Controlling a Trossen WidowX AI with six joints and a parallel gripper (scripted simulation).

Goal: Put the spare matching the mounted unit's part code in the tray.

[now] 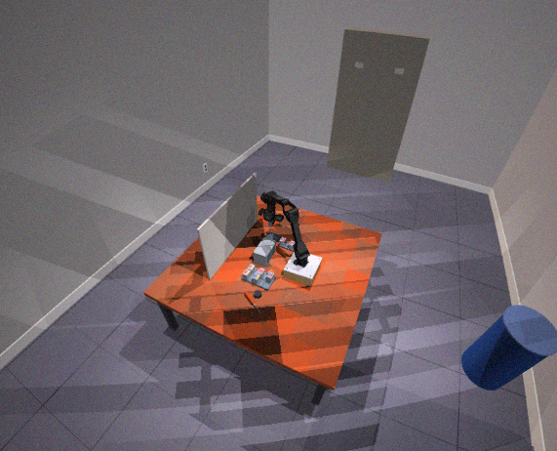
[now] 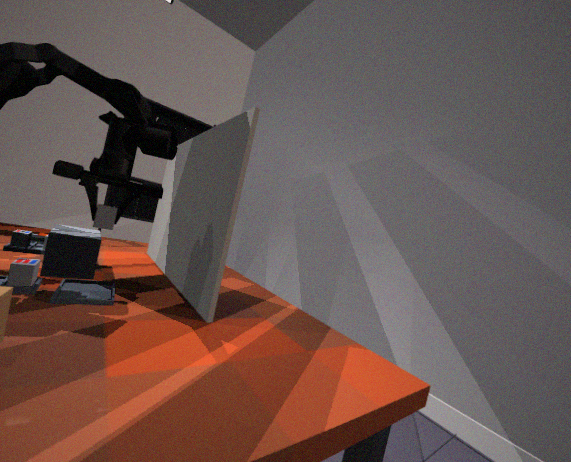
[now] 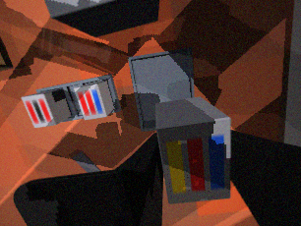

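My gripper tip is 15 cm above the grey tray. The rest, counted from my gripper tip: tan box: 23 cm to the right, 12 cm below, 7 cm behind; then tall panel: 22 cm to the left, 17 cm ahead, 7 cm above; then grey mounted unit: 19 cm to the left, 10 cm below, 8 cm behind.
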